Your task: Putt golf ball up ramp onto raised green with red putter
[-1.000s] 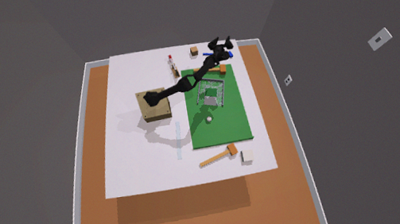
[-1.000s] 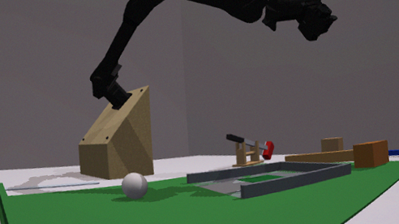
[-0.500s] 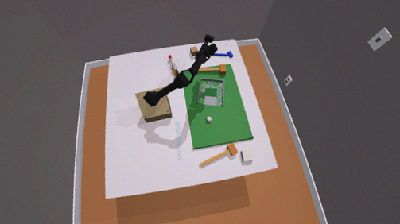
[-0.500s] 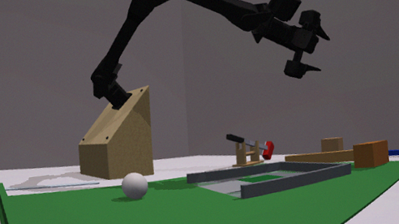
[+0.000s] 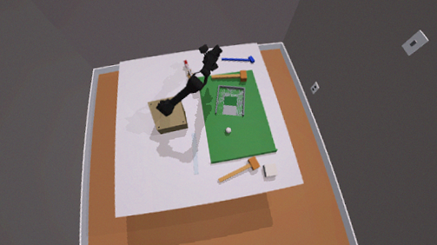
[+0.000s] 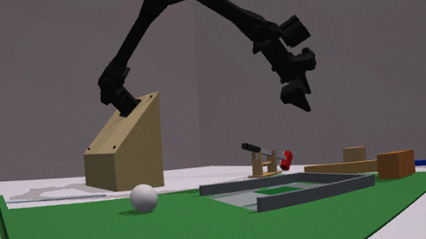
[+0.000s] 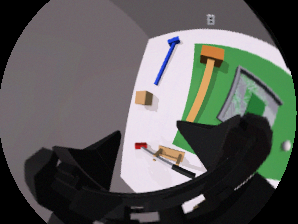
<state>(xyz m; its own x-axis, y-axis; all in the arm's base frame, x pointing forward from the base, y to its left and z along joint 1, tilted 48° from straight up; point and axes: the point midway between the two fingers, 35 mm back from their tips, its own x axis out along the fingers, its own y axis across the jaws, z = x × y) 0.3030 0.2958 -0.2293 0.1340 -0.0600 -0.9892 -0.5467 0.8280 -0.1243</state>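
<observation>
Now: gripper tip 17 cm above the small wooden stand, 15 cm past it and 5 cm to the left of it. Also, from my gripper tip: blue putter: 27 cm ahead, 19 cm below, 13 cm to the left; brown cube: 17 cm to the left, 17 cm below, 3 cm ahead; red putter: 17 cm behind, 14 cm below, 1 cm to the right.
</observation>
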